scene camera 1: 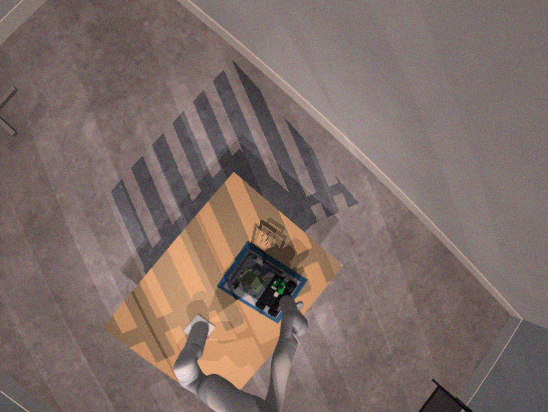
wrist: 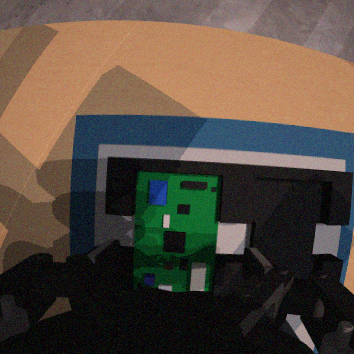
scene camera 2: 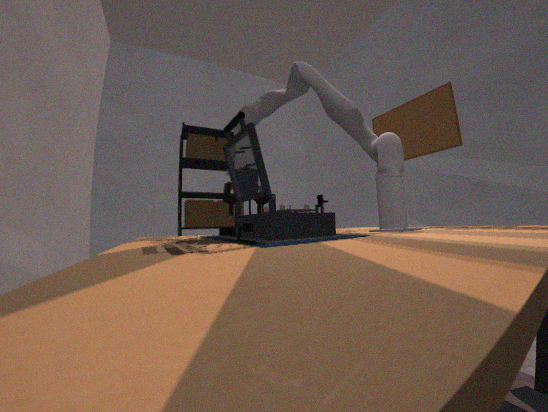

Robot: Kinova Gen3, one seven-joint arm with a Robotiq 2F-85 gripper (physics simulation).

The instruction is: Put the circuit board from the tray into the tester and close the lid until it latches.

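Pixels of known places: gripper, fingertip midpoint: (scene camera 1: 281, 291) (wrist: 180, 257); arm's base at its link origin: (scene camera 1: 200, 329) (scene camera 2: 393, 228).
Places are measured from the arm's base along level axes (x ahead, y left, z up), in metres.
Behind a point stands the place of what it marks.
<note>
The green circuit board (wrist: 175, 228) {x 0.419, y -0.274, z 0.012 m} (scene camera 1: 279, 284) {x 0.428, y -0.247, z 0.012 m} lies flat in the left slot of the black tray (wrist: 281, 197) {x 0.325, y -0.300, z 0.010 m} (scene camera 1: 267, 302) {x 0.309, y -0.242, z 0.010 m}. The tray sits on a blue mat (wrist: 140, 130) {x 0.454, y -0.362, z -0.006 m} (scene camera 1: 303, 279) {x 0.514, y -0.360, z -0.005 m}. The tester (scene camera 1: 251, 282) {x 0.379, y -0.096, z 0.061 m} (scene camera 2: 289, 225) {x 0.458, y -0.010, z 0.026 m} stands beside the tray on the same mat, with its framed lid (scene camera 2: 248, 163) {x 0.518, y -0.066, z 0.159 m} swung up and open. My gripper (wrist: 180, 257) {x 0.413, y -0.263, z 0.052 m} is open and empty. It hangs close above the near end of the board, with a dark finger on each side. In the overhead view the arm's wrist (scene camera 1: 289, 306) {x 0.437, y -0.238, z 0.299 m} hides the fingers.
The mat lies on an orange table (scene camera 1: 150, 319) {x -0.089, y 0.259, z -0.008 m} (scene camera 2: 272, 327) {x 0.694, y 0.255, z -0.008 m} striped with shadow. The arm's base (scene camera 2: 391, 196) {x 0.039, y 0.017, z 0.105 m} stands on the table to the right of the tester. A dark shelf rack (scene camera 2: 180, 184) with brown boxes stands behind the tester.
</note>
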